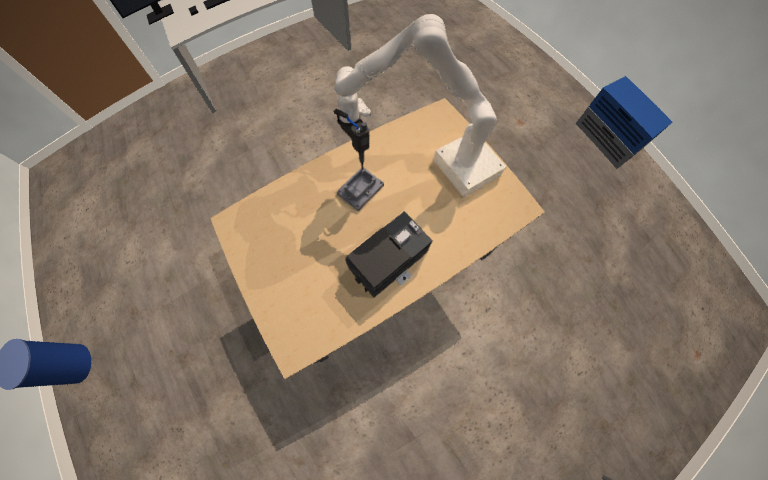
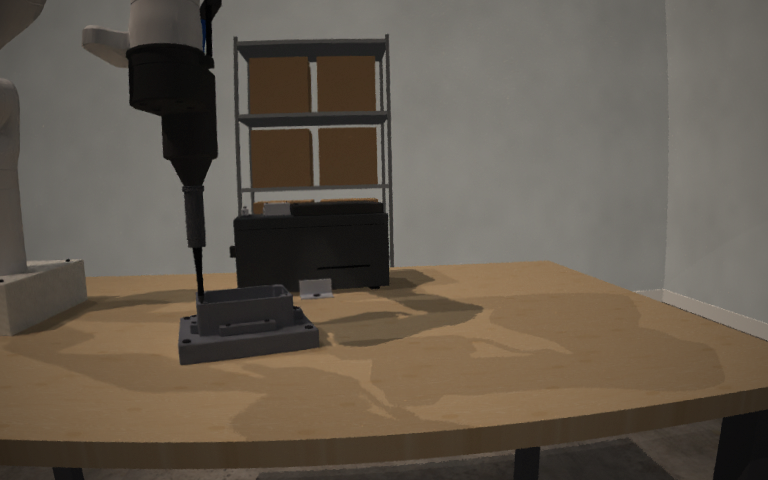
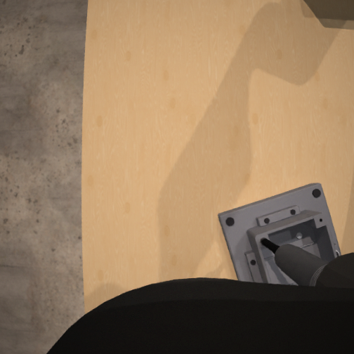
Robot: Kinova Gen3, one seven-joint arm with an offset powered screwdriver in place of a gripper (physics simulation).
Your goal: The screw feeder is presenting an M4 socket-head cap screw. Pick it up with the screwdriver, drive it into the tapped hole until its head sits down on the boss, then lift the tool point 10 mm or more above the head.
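Note:
The screwdriver [image 1: 362, 166] [image 2: 200, 295] [image 3: 264, 242] stands nearly upright, its thin black bit reaching one corner of the grey housing [image 2: 243, 315] [image 3: 241, 231]. The bit's tip is at the corner boss, at about the height of the housing's rim. The tapped hole under it is hidden. No screw can be made out at the tip, and contact with the boss cannot be judged. The black screw feeder [image 1: 376, 257] [image 2: 311, 243] stands apart from the tool, with a small light fitting [image 1: 414, 226] [image 2: 244, 211] on its top. Whether a screw sits there is too small to tell.
The housing and feeder stand on the wooden table [image 1: 260, 316] [image 2: 509, 362] [image 3: 130, 125]. The arm's white base block [image 1: 478, 180] [image 2: 50, 294] stands near one end. A small light bracket [image 1: 403, 277] [image 2: 315, 288] is beside the feeder. A shelf rack [image 2: 387, 84] stands behind.

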